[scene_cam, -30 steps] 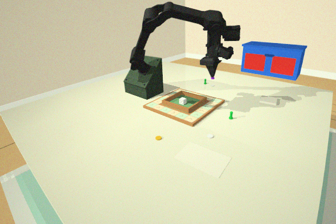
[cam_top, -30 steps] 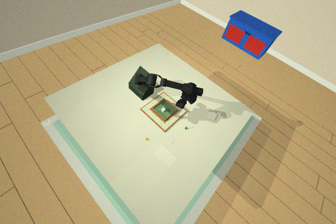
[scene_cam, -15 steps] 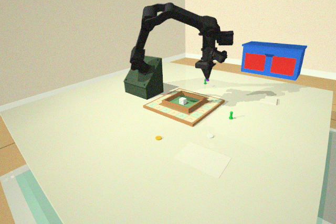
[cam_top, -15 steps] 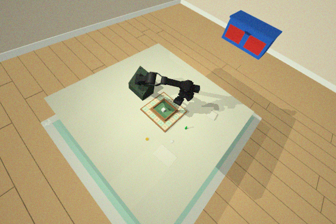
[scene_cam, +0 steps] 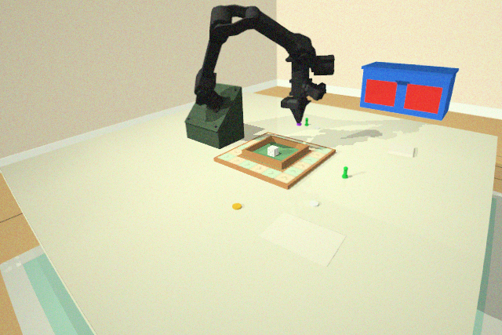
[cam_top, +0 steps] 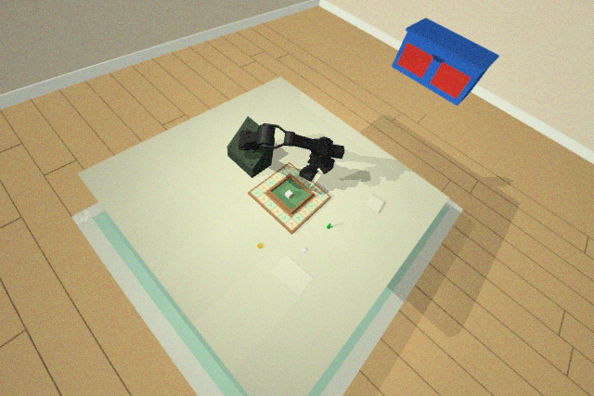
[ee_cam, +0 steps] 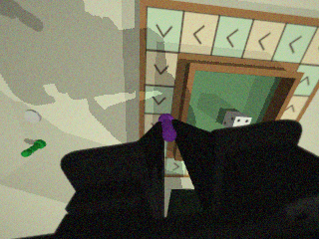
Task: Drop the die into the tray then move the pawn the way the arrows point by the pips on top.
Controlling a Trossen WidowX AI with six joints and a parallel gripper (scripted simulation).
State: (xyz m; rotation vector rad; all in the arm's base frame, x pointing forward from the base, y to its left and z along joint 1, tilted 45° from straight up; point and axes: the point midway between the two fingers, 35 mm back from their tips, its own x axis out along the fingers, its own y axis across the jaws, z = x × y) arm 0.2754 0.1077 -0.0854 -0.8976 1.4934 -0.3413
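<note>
Right now my gripper tip is 1 cm past the green dice tray, 11 cm to the left of it and 8 cm above it. From my gripper tip the other things lie so: white die 1 cm behind, 12 cm to the right, 7 cm below; white block 28 cm ahead, 21 cm to the left, 9 cm below; purple pawn 1 cm above.
</note>
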